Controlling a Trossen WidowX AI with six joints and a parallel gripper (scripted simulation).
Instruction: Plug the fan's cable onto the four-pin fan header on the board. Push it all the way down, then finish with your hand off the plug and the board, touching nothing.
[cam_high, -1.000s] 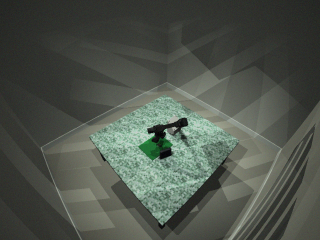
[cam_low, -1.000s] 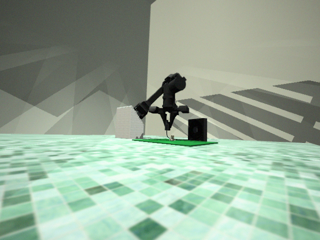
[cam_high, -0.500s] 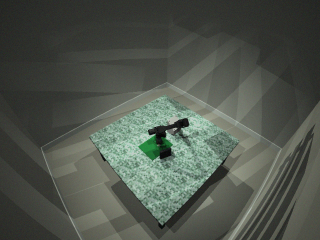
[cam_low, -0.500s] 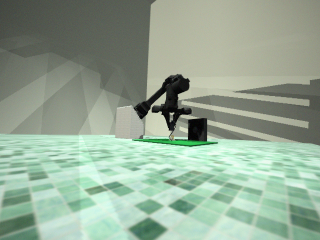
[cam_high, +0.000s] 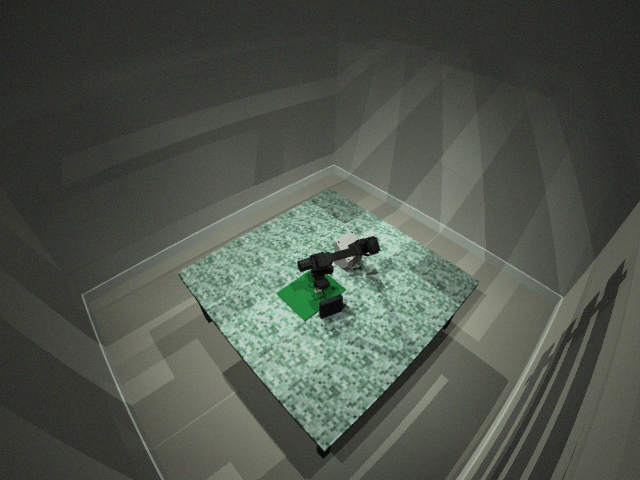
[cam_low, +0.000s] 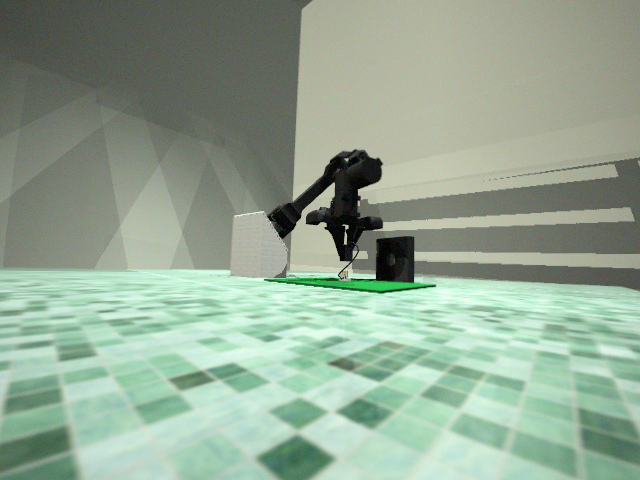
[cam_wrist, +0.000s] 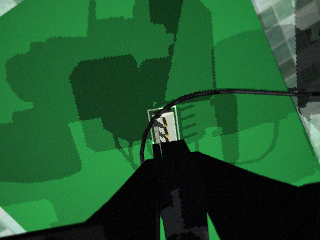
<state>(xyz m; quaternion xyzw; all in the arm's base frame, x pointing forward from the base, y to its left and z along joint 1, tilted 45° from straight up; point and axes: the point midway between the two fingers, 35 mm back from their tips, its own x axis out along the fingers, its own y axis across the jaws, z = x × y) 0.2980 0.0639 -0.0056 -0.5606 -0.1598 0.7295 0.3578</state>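
The header key lies 1 cm to the right of my gripper tip and 5 cm below it. Also, from my gripper tip: white four-pin fan header 6 cm below; green board 3 cm ahead, 2 cm to the right, 8 cm below; black plug 1 cm ahead, 1 cm above.
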